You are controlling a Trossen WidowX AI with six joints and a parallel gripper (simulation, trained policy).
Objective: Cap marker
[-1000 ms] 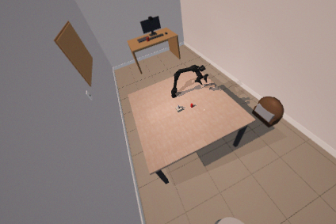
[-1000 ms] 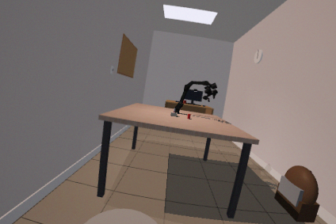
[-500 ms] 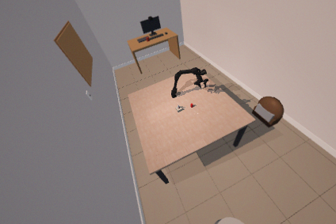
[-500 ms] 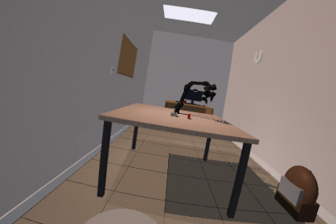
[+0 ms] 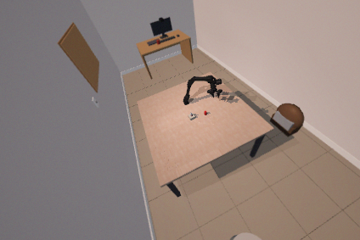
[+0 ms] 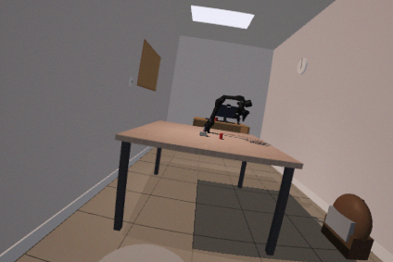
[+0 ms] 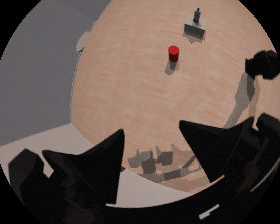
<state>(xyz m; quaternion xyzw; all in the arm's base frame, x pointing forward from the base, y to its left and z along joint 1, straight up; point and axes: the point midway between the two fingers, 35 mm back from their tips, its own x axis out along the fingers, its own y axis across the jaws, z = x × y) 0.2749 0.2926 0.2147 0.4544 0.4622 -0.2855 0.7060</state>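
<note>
Right now my gripper tip is 17 cm to the left of the red cap, 16 cm above it and 3 cm short of it. Round my gripper tip: grey block: 34 cm to the right, 16 cm below, 2 cm behind.
</note>
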